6 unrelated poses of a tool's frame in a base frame.
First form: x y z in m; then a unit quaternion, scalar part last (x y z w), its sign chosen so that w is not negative.
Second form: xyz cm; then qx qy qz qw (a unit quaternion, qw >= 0). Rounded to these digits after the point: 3 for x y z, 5 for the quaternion.
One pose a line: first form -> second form
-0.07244, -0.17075, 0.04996, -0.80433, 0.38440, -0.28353, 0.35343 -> -7.244, -17.075, 4.996, -0.80433, 0.38440, -0.28353, 0.35343
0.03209, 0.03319, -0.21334, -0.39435, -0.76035, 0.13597, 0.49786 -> 3.209, 3.319, -21.334, -0.39435, -0.76035, 0.13597, 0.49786
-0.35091, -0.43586, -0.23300, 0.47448, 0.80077, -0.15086, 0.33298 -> -35.091, -43.586, -23.300, 0.47448, 0.80077, -0.15086, 0.33298
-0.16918, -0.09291, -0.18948, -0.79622, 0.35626, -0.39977, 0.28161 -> -16.918, -9.291, -18.948, -0.79622, 0.35626, -0.39977, 0.28161
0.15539, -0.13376, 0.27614, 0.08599, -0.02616, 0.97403, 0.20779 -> 15.539, -13.376, 27.614, 0.08599, -0.02616, 0.97403, 0.20779
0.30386, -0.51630, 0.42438, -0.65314, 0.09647, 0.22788, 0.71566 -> 30.386, -51.630, 42.438, -0.65314, 0.09647, 0.22788, 0.71566
